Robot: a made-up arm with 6 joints. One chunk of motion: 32 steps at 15 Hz.
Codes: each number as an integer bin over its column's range. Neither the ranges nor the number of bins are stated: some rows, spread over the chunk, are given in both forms.
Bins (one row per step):
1: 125 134 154 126 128 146
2: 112 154 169 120 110 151
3: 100 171 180 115 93 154
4: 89 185 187 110 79 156
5: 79 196 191 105 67 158
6: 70 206 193 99 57 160
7: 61 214 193 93 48 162
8: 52 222 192 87 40 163
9: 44 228 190 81 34 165
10: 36 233 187 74 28 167
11: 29 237 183 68 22 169
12: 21 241 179 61 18 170
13: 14 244 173 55 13 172
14: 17 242 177 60 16 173
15: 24 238 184 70 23 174
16: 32 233 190 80 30 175
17: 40 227 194 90 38 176
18: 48 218 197 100 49 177
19: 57 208 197 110 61 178
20: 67 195 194 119 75 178
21: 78 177 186 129 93 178
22: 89 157 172 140 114 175
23: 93 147 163 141 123 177
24: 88 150 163 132 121 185
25: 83 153 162 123 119 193
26: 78 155 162 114 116 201
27: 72 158 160 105 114 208
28: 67 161 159 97 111 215
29: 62 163 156 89 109 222
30: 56 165 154 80 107 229
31: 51 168 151 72 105 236
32: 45 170 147 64 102 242
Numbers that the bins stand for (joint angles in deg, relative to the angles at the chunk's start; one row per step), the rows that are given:
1: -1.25 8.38 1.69 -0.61 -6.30 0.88
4: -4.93 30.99 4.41 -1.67 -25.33 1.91
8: -8.71 47.39 4.82 -3.21 -40.47 2.62
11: -11.06 54.04 4.08 -4.48 -47.47 3.23
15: -11.57 54.48 4.16 -4.35 -47.08 3.75
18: -9.12 45.62 5.23 -2.34 -36.98 4.05
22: -4.93 18.57 3.17 0.33 -11.73 3.85
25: -5.54 16.80 2.35 -0.81 -9.79 5.69
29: -7.69 21.23 1.85 -3.08 -13.68 8.65
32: -9.42 24.34 1.11 -4.75 -16.39 10.69
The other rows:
2: -2.58 17.24 2.92 -1.01 -13.29 1.40
3: -3.80 24.78 3.83 -1.34 -19.89 1.70
5: -5.95 35.86 4.74 -2.01 -29.99 2.11
6: -6.87 40.30 4.90 -2.41 -33.87 2.32
7: -7.79 43.84 4.90 -2.81 -37.37 2.52
9: -9.53 50.05 4.66 -3.61 -42.80 2.83
10: -10.34 52.27 4.41 -4.08 -45.14 3.03
12: -11.87 55.81 3.75 -4.95 -49.02 3.34
13: -12.59 57.14 3.25 -5.35 -50.96 3.54
14: -12.28 56.26 3.58 -5.01 -49.80 3.64
16: -10.75 52.27 4.66 -3.68 -44.36 3.85
17: -9.93 49.61 4.99 -3.01 -41.25 3.95
19: -8.20 41.18 5.23 -1.67 -32.32 4.15
20: -7.18 35.42 4.99 -1.07 -26.88 4.15
21: -6.05 27.44 4.33 -0.40 -19.89 4.15
23: -4.52 14.14 2.43 0.40 -8.24 4.05
24: -5.03 15.47 2.43 -0.20 -9.01 4.87
26: -6.05 17.69 2.35 -1.41 -10.96 6.50
27: -6.66 19.02 2.18 -2.01 -11.73 7.22
28: -7.18 20.35 2.10 -2.54 -12.90 7.93
30: -8.30 22.12 1.69 -3.68 -14.45 9.36
31: -8.81 23.45 1.44 -4.21 -15.23 10.08

